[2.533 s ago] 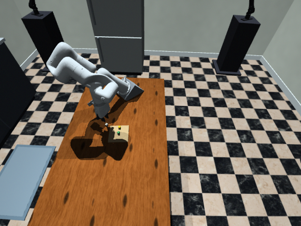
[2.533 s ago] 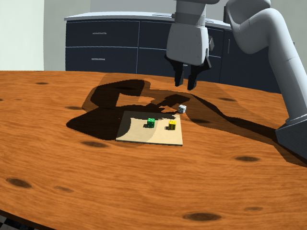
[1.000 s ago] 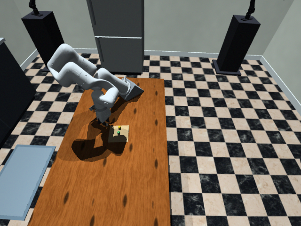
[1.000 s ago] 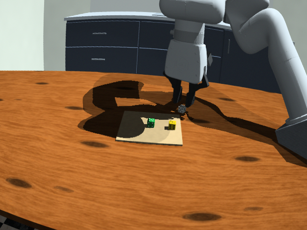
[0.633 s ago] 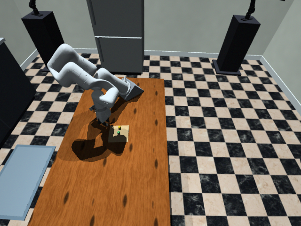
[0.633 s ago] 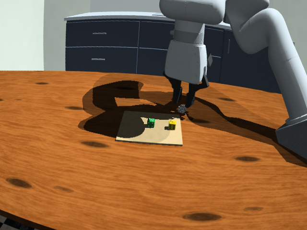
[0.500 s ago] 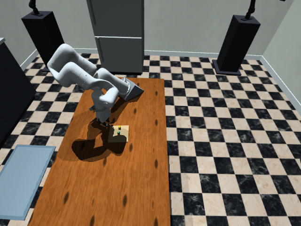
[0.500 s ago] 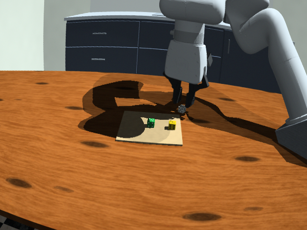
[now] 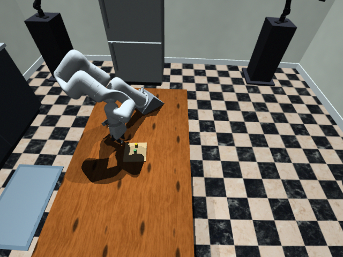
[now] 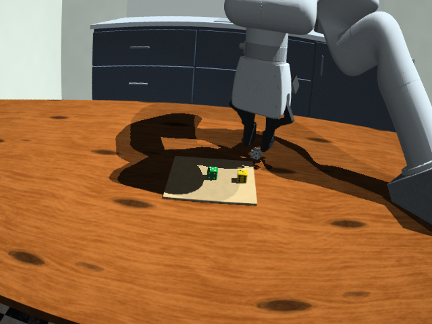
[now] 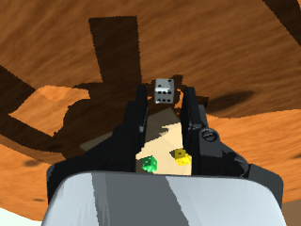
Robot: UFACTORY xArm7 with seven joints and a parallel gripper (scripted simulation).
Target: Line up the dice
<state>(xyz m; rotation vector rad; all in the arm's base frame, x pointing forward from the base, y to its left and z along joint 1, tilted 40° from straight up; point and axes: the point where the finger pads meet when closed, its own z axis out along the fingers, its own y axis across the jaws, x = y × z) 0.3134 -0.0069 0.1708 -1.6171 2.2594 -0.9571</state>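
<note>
The white die is 3 cm below my hand. The rest, counted from my hand: yellow die (2 cm ahead, 10 cm to the left, 3 cm below); tan mat (7 cm ahead, 10 cm to the left, 4 cm below); green die (7 cm ahead, 10 cm to the left, 3 cm below).
</note>
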